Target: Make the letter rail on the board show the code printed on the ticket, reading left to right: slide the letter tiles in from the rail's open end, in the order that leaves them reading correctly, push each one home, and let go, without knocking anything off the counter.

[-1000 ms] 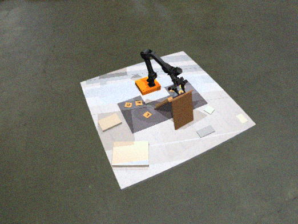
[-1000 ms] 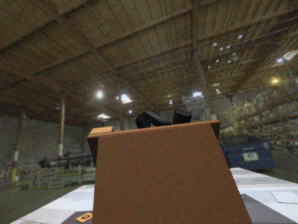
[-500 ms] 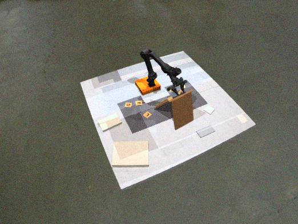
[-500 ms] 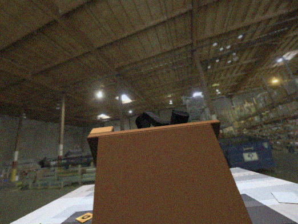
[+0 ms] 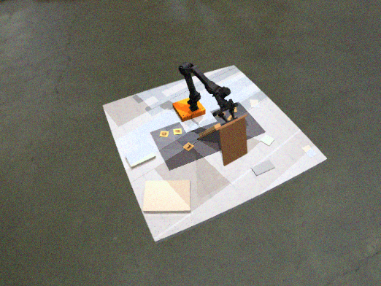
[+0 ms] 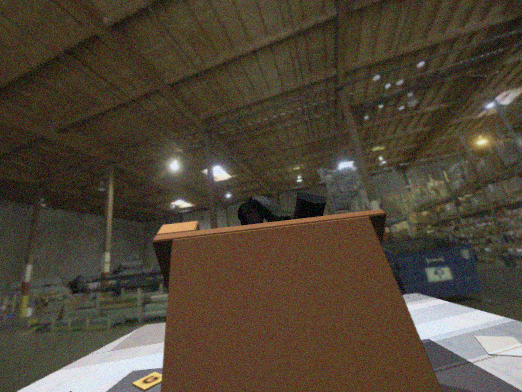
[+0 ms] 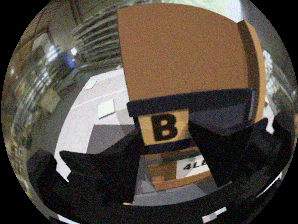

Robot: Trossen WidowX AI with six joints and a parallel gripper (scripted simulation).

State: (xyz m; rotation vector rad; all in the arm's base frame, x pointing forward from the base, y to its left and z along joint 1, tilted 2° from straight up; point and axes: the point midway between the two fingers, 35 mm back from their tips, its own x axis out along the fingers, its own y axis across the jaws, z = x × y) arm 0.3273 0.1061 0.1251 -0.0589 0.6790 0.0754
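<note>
The white ticket is 8 cm below my gripper tip, 6 cm to the right of it and 5 cm behind it. Also, from my gripper tip: dark mat (16 cm below, 15 cm behind, 12 cm to the right); then grey plate (34 cm ahead, 16 cm below, 5 cm to the left).
</note>
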